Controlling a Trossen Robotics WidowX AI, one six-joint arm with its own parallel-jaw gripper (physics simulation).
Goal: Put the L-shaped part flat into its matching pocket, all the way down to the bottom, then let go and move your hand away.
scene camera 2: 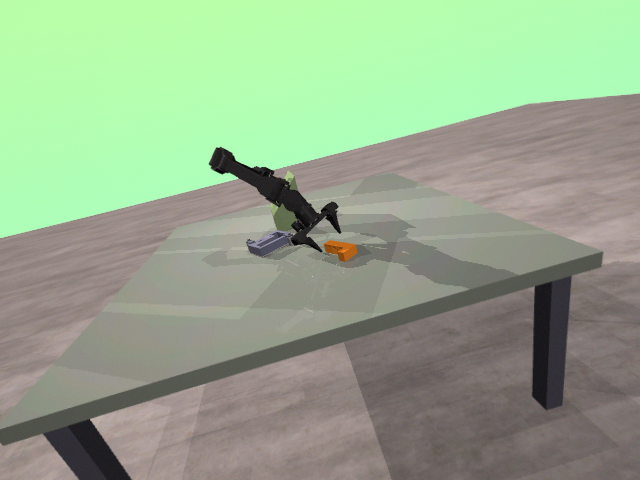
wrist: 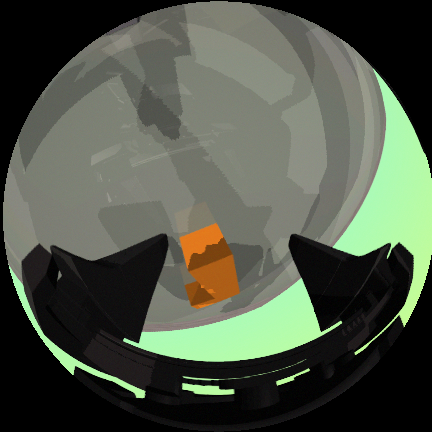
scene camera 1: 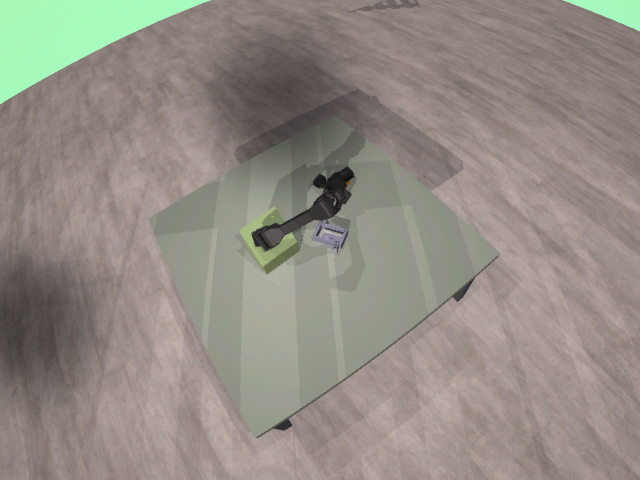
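Where they show: gripper, fingertip midpoint: [scene camera 2: 331,242] [wrist: 231,241]; arm's base, origin of the base link: [scene camera 1: 260,237].
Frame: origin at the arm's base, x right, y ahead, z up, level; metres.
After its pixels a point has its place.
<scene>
The orange L-shaped part [scene camera 1: 347,182] {y 0.526, x -0.175, z -0.136 m} [scene camera 2: 348,252] {y 0.531, x -0.203, z -0.135 m} [wrist: 220,272] {y 0.447, x -0.161, z -0.125 m} rests on the table, outside the tray; the arm hides most of it in scene camera 1. The lavender tray [scene camera 1: 324,242] {y 0.250, x 0.083, z -0.136 m} [scene camera 2: 268,248] {y 0.351, x 0.063, z -0.133 m} with the pocket stands on the table a short way from the part. Its inside is small and hard to make out in detail. My gripper [scene camera 2: 330,241] {y 0.423, x -0.159, z -0.136 m} [wrist: 231,241] {y 0.423, x -0.159, z -0.136 m} is wide open and empty, its fingertips low beside and above the part. In the wrist view the part shows between the two fingers, nearer the left one, with visible gaps on both sides.
A yellow-green block [scene camera 1: 267,264] {y -0.024, x 0.079, z -0.090 m} [scene camera 2: 282,217] {y 0.132, x 0.016, z -0.097 m} stands under the arm's base end, close to the tray. The grey-green table [scene camera 1: 310,320] {y 0.024, x 0.374, z -0.156 m} [scene camera 2: 206,320] {y 0.696, x 0.197, z -0.155 m} carries everything. The arm reaches from above the block past the tray, and its shadows fall across the table.
</scene>
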